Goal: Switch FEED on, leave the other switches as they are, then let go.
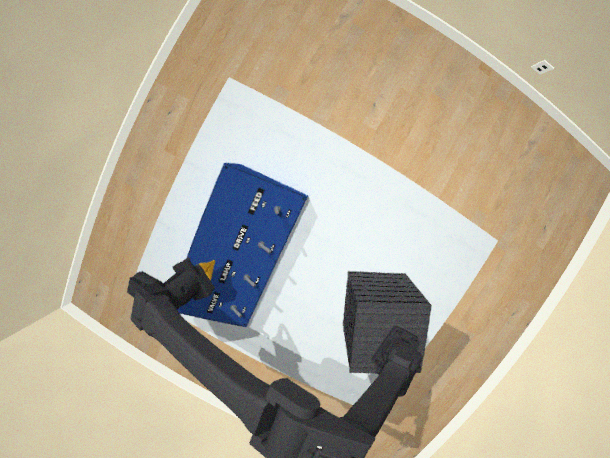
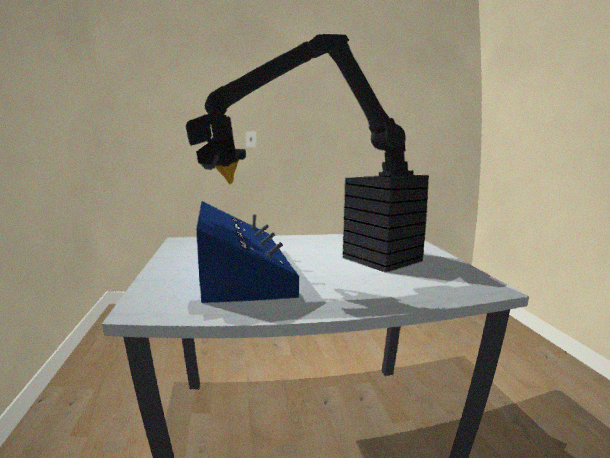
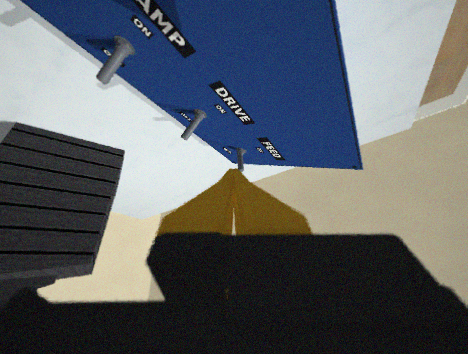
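Seen in the pictures: gripper, fingertip midpoint: (image 1: 213, 261) (image 2: 230, 183) (image 3: 233, 176); arm's base at its link origin: (image 1: 394, 349) (image 2: 395, 175) (image 3: 8, 281).
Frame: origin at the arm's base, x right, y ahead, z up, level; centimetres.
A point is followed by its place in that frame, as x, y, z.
Note:
A blue sloped switch box (image 1: 212, 215) @(4.3, 61.7, -11.8) (image 2: 235, 272) @(-29.8, 52.5, -21.7) (image 3: 300, 75) @(-1.2, 60.5, -12.2) carries four levers. The FEED lever (image 1: 278, 210) @(14.3, 46.1, -16.2) (image 2: 254, 221) @(13.4, 46.2, -17.4) (image 3: 241, 160) @(13.5, 46.7, -17.2) stands more upright than the rest, away from its OFF label and tilted to the ON side. The DRIVE lever (image 1: 265, 246) @(2.5, 44.3, -18.0) (image 2: 261, 230) @(1.5, 44.4, -18.2) (image 3: 194, 125) @(1.8, 44.7, -17.9), LAMP lever (image 1: 250, 280) @(-9.5, 43.2, -17.9) (image 2: 268, 238) @(-10.5, 43.0, -18.0) (image 3: 115, 61) @(-10.0, 43.8, -17.9) and VALVE lever (image 1: 236, 311) @(-21.7, 42.3, -17.9) (image 2: 275, 249) @(-22.5, 42.0, -18.1) lean toward the low edge, the OFF side. My gripper (image 1: 212, 263) @(-3.6, 53.9, -2.5) (image 2: 230, 180) @(-3.6, 53.9, -2.5) (image 3: 233, 176) @(-3.6, 53.9, -2.5) is shut and empty, well above the box's high side, touching no lever.
The box stands on a white table (image 1: 350, 200) @(26.9, 28.0, -29.5) (image 2: 165, 280) @(-13.4, 74.1, -29.5). The arm's base sits on a dark ribbed block (image 1: 387, 320) @(5.9, 6.6, -1.0) (image 2: 367, 220) @(-4.1, 11.1, -14.3) (image 3: 55, 200) @(-1.9, 12.2, -13.2) on the low side of the box, apart from it.

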